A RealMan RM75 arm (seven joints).
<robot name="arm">
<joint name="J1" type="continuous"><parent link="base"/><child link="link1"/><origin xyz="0 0 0.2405"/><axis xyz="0 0 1"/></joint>
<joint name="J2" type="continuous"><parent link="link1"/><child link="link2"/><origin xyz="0 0 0" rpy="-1.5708 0 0"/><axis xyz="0 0 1"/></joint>
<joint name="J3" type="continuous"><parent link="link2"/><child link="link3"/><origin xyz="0 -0.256 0" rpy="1.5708 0 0"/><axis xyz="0 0 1"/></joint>
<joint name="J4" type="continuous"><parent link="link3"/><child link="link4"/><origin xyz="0 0 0" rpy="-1.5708 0 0"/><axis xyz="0 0 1"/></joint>
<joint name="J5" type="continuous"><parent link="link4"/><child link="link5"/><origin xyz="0 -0.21 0" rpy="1.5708 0 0"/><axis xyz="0 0 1"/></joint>
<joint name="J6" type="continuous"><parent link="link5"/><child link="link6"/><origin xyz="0 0 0" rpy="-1.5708 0 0"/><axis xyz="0 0 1"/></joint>
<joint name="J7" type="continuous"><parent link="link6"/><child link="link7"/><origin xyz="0 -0.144 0" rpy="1.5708 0 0"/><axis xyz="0 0 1"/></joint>
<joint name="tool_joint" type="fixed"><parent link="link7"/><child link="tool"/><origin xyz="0 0 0"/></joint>
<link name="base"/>
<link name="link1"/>
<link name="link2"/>
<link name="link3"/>
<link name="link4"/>
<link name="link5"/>
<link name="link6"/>
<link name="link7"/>
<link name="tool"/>
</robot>
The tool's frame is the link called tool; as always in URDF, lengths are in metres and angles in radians. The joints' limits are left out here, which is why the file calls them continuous.
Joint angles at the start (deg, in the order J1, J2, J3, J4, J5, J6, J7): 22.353, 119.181, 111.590, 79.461, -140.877, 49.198, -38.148
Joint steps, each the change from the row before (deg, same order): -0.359, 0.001, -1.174, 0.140, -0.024, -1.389, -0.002; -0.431, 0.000, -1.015, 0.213, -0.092, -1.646, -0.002; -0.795, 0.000, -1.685, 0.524, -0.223, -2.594, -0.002; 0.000, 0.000, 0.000, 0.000, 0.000, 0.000, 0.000; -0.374, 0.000, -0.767, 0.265, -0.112, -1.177, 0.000; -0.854, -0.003, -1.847, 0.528, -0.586, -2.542, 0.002; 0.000, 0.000, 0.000, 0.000, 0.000, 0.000, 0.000; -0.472, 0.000, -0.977, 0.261, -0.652, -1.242, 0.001
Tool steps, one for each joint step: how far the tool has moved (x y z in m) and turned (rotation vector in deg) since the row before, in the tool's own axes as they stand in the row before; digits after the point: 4 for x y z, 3 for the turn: -0.0007, 0.0024, 0.0010, 0.257, -0.642, -0.698; -0.0010, 0.0011, 0.0004, 0.585, -0.878, -0.621; -0.0016, 0.0019, 0.0001, 0.935, -1.442, -1.094; 0.0000, 0.0000, 0.0000, 0.000, 0.000, 0.000; -0.0008, 0.0009, -0.0001, 0.417, -0.677, -0.501; -0.0009, 0.0026, -0.0001, 0.906, -1.244, -1.400; 0.0000, 0.0000, 0.0000, 0.000, 0.000, 0.000; 0.0002, 0.0012, -0.0001, 0.562, -0.437, -0.979
